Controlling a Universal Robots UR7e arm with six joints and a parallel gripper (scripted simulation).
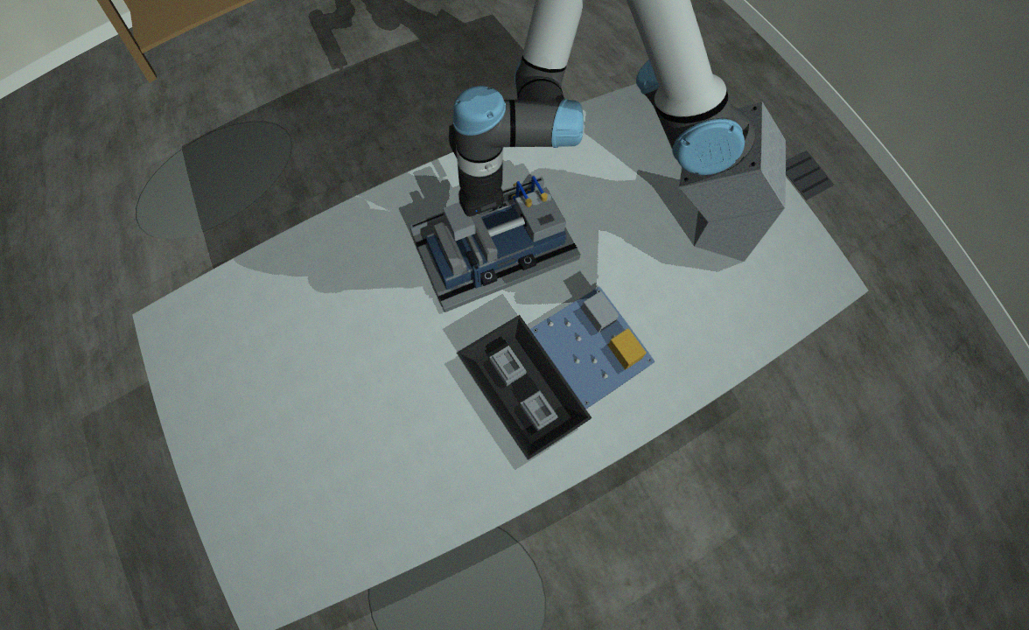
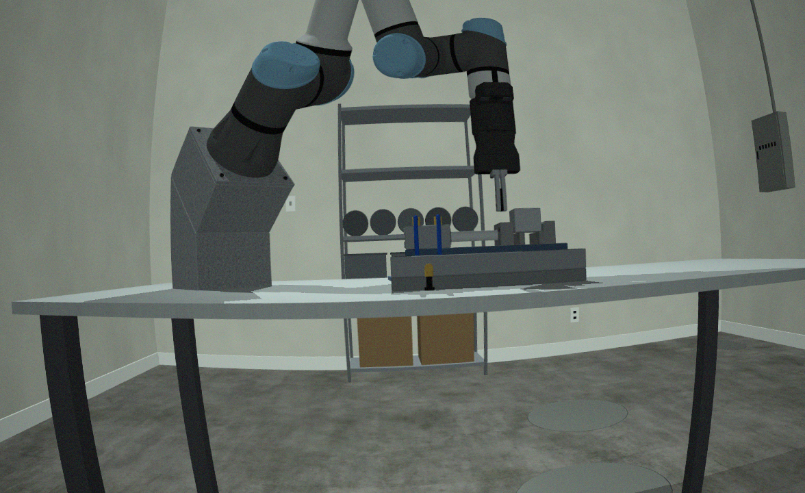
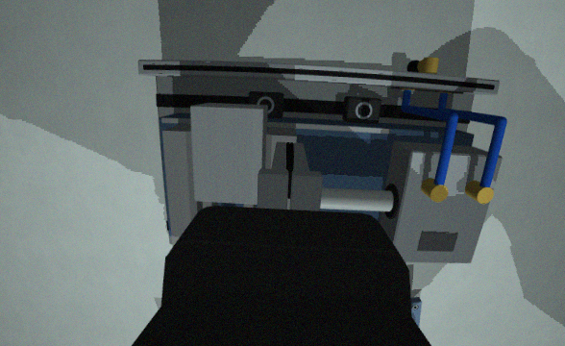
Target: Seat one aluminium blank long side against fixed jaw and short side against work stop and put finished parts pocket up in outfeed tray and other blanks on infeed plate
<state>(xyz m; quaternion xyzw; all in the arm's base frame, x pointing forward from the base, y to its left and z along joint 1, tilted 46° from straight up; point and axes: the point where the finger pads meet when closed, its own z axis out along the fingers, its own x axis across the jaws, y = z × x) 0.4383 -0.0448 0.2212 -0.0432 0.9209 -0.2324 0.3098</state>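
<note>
Now: hand 4 cm past the piston rod, 4 cm to the right of it and 5 cm above it. From my hand the other things lie so: fixed jaw 8 cm ahead, 3 cm to the left, 5 cm below; vise 2 cm behind, 4 cm to the left, 9 cm below; hose block 12 cm behind, 5 cm to the left, 5 cm below.
</note>
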